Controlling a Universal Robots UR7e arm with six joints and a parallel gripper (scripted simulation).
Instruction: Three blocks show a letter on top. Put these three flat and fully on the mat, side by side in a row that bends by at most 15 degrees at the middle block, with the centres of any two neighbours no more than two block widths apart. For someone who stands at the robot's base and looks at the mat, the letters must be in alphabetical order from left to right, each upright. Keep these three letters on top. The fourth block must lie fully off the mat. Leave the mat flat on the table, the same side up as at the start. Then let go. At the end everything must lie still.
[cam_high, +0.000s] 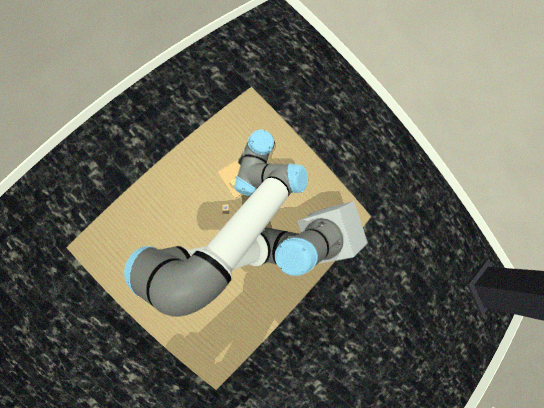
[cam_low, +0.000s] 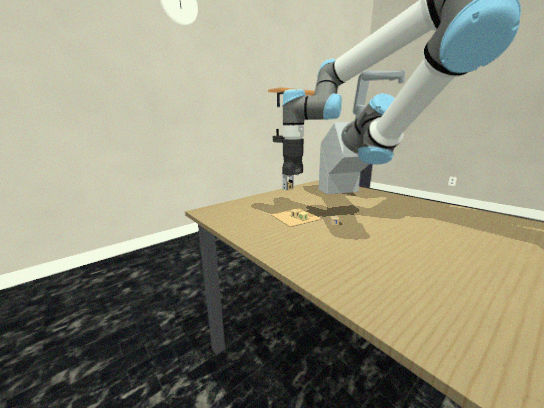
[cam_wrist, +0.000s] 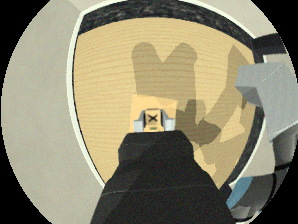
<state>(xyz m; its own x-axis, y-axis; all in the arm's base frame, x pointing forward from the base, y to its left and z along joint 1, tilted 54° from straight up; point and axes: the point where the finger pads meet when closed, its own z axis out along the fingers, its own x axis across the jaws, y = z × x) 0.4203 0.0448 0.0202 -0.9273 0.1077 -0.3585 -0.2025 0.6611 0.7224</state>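
The mat is 12 cm below my hand, 4 cm to the left of it and 1 cm behind it.
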